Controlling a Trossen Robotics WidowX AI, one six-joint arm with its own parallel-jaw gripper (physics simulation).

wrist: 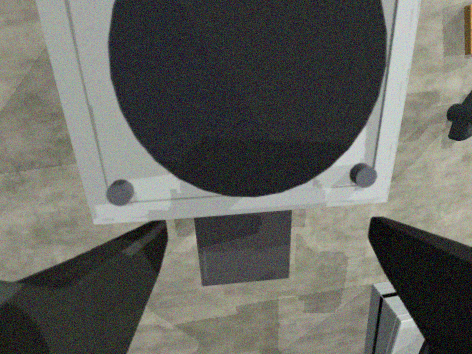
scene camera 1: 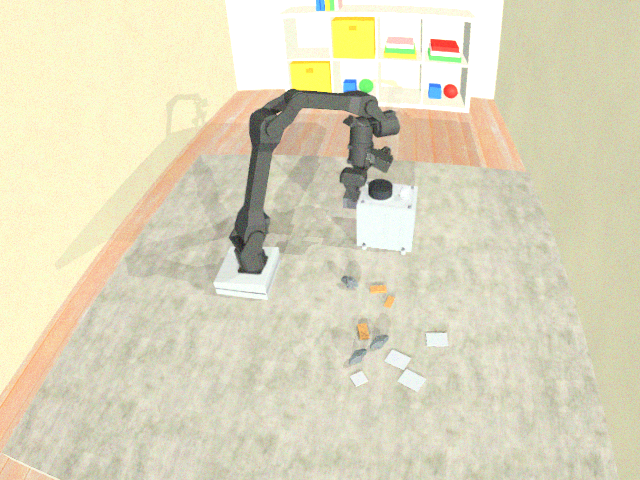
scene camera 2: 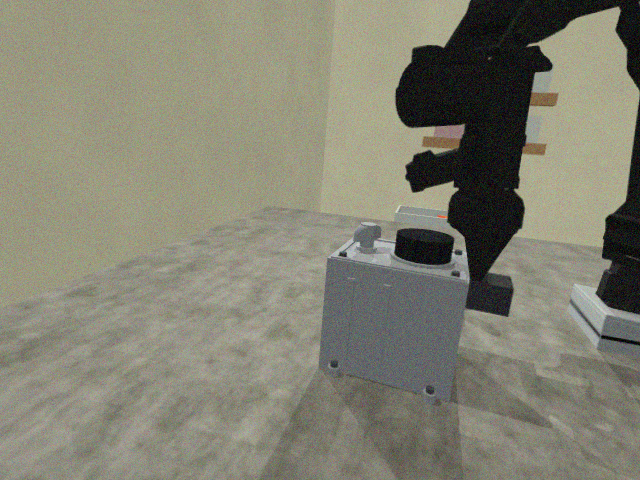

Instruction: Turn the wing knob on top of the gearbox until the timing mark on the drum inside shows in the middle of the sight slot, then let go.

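Places are measured from the arm's base along level axes (x ahead, y left, z up), in metres.
Pixels of known places: gripper, fingertip midpoint: (wrist: 267,228) (scene camera 1: 357,193) (scene camera 2: 477,265); arm's base, origin of the base link: (scene camera 1: 253,264) (scene camera 2: 626,305).
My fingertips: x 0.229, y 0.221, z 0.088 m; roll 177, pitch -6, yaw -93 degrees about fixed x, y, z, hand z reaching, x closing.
Observation:
For each thing: its top centre in the pictures, then the offset to it from my fingertips. "*": a spot on its surface instead. Level surfaces: height alone.
- white gearbox, middle of its top: (wrist: 258,72) (scene camera 2: 426,229) (scene camera 1: 380,183) dx +0.061, dy +0.007, dz +0.036 m
- wide black cylinder, surface spot: (wrist: 250,100) (scene camera 1: 378,184) * dx +0.054, dy +0.008, dz +0.028 m
- small pale wing knob, middle of its top: (scene camera 2: 369,220) (scene camera 1: 405,185) dx +0.128, dy +0.006, dz +0.036 m
- dark block, surface spot: (wrist: 245,250) (scene camera 2: 492,278) (scene camera 1: 351,194) * dx -0.018, dy +0.009, dz -0.010 m
- mat, its level: dz -0.136 m
The white gearbox (scene camera 1: 385,226) (scene camera 2: 392,325) (wrist: 102,165) stands upright, with a wide black cylinder (scene camera 1: 380,189) (scene camera 2: 424,246) (wrist: 250,100) on top. The small pale wing knob (scene camera 1: 404,193) (scene camera 2: 367,235) is on the top beside the cylinder; it does not show in the wrist view. A dark block (scene camera 1: 349,202) (scene camera 2: 490,294) (wrist: 245,250) sticks out from the gearbox's arm side. My gripper (scene camera 1: 352,193) (scene camera 2: 479,276) (wrist: 267,228) points down, open and empty, at that side, above the block and across the cylinder from the knob. The sight slot and timing mark cannot be made out.
Orange pieces (scene camera 1: 377,289), grey stones (scene camera 1: 379,341) and white cards (scene camera 1: 412,379) lie on the mat (scene camera 1: 206,387). The arm's white base (scene camera 1: 242,286) (scene camera 2: 620,325) stands to one side. A pale tray (scene camera 2: 419,212) is behind the gearbox; a white shelf unit (scene camera 1: 377,60) stands beyond the mat.

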